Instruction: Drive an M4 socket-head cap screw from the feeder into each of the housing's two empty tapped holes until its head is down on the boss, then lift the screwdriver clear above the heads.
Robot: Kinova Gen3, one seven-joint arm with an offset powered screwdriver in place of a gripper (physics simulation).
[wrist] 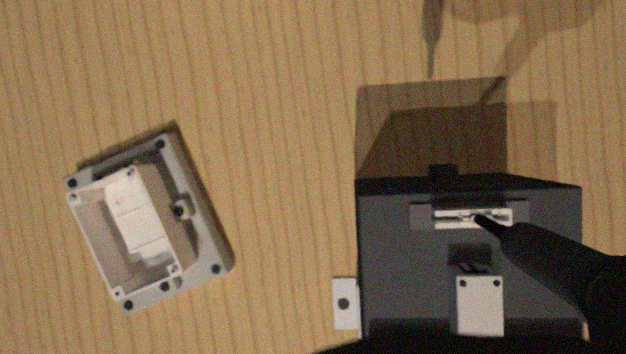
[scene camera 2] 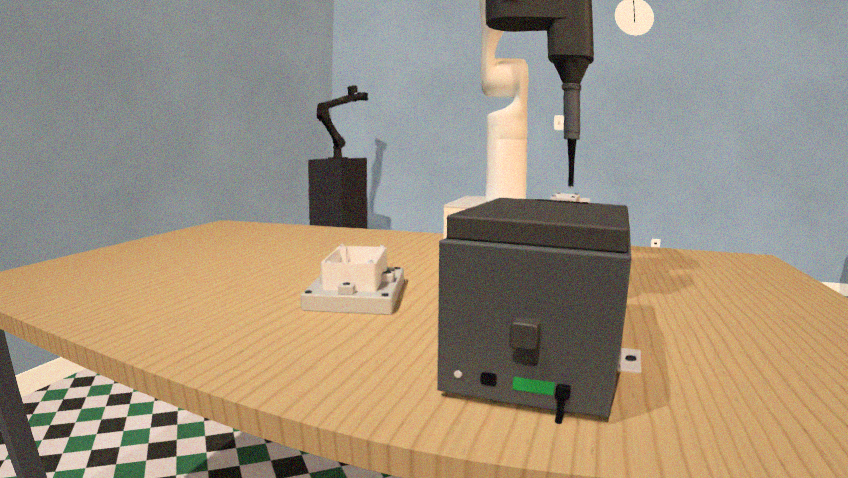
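Observation:
The white open-topped housing (scene camera 2: 350, 276) (wrist: 135, 215) sits in a grey fixture plate (scene camera 2: 350, 304) (wrist: 192, 287). Dark spots show at its corner bosses; they are too small to tell holes from screw heads. The dark grey feeder (scene camera 2: 534, 296) (wrist: 390, 240) stands to the right, with a pale pickup rail (scene camera 2: 565, 197) (wrist: 450, 225) at its far side. My screwdriver (scene camera 2: 570, 184) (wrist: 478, 219) points straight down. Its bit tip is a little above the rail in the scene view and overlaps it in the wrist view. No screw shows on the tip.
A small pale tab (scene camera 2: 630, 368) (wrist: 345, 320) with a dark hole sticks out beside the feeder. A black cable plug (scene camera 2: 562, 391) is on the feeder's near face. A black arm on a black pedestal (scene camera 2: 337, 190) stands beyond the table (scene camera 2: 237, 332).

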